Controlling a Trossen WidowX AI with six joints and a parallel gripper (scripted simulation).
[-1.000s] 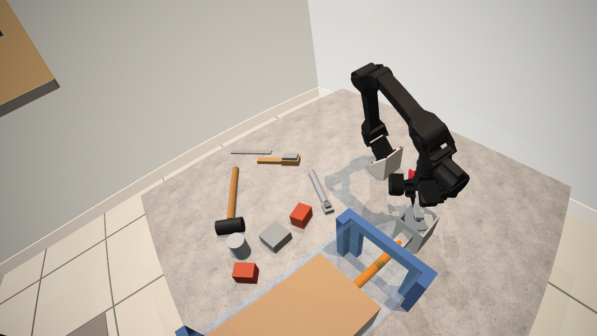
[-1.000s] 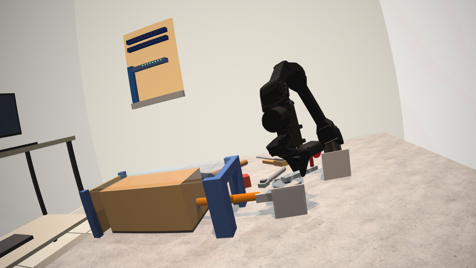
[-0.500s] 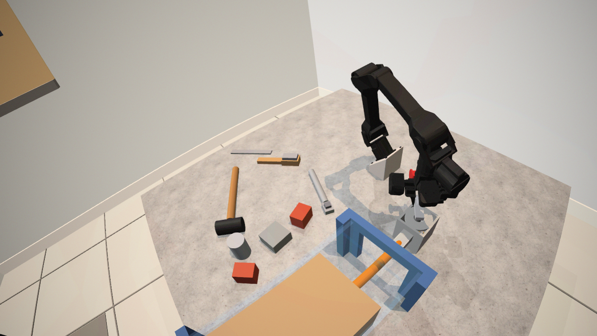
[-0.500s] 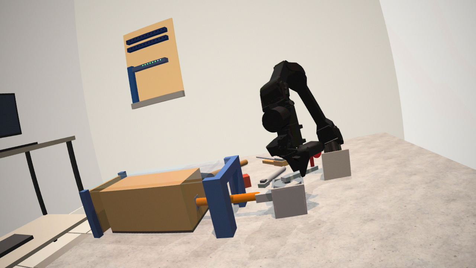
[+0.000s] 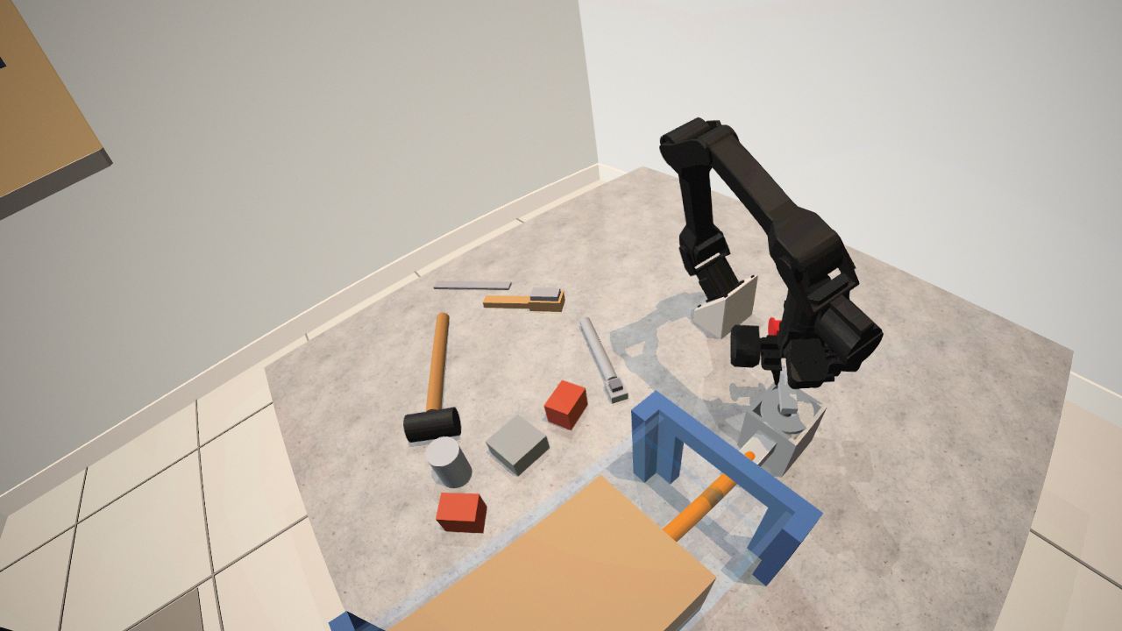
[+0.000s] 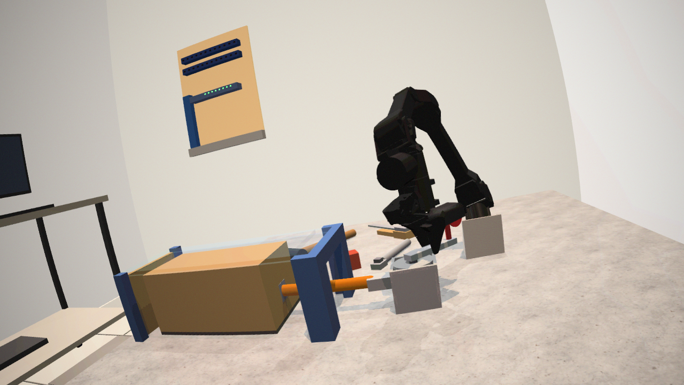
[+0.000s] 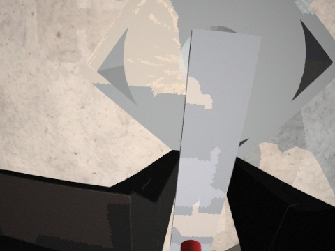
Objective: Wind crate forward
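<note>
Now: gripper tip 2 cm below the crank handle, 1 cm to the left of it and 1 cm past it. Also, from my gripper tip: blue steel frame: 20 cm ahead, 4 cm to the left, 2 cm above; then red knob: 5 cm above, 4 cm to the right, 4 cm behind; then grey winch: 6 cm below, 2 cm to the left, 2 cm ahead.
</note>
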